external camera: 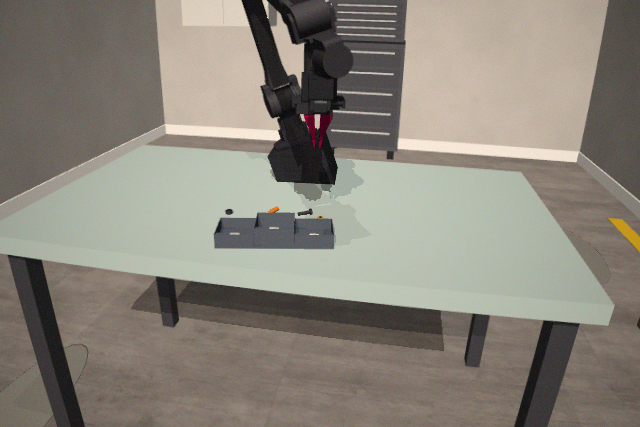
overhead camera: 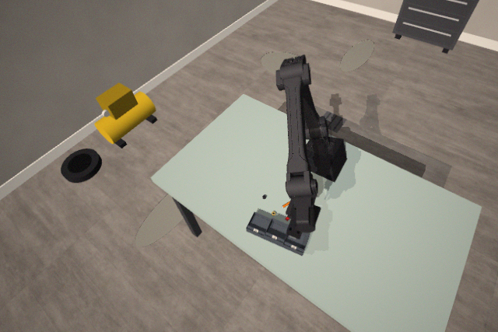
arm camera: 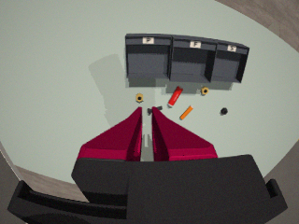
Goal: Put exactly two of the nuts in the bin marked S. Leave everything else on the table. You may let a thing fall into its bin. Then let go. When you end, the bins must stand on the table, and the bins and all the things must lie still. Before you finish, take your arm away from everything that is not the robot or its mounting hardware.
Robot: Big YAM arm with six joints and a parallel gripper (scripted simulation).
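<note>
Now: the black bolt 210 mm below my hand, 130 mm behind it and 60 mm to the right of it. The rest, counted from my hand: black nut: 250 mm to the right, 220 mm below, 60 mm behind; red cylinder: 210 mm below, 100 mm to the right, 70 mm behind; orange piece: 220 mm below, 150 mm to the right, 100 mm behind.
</note>
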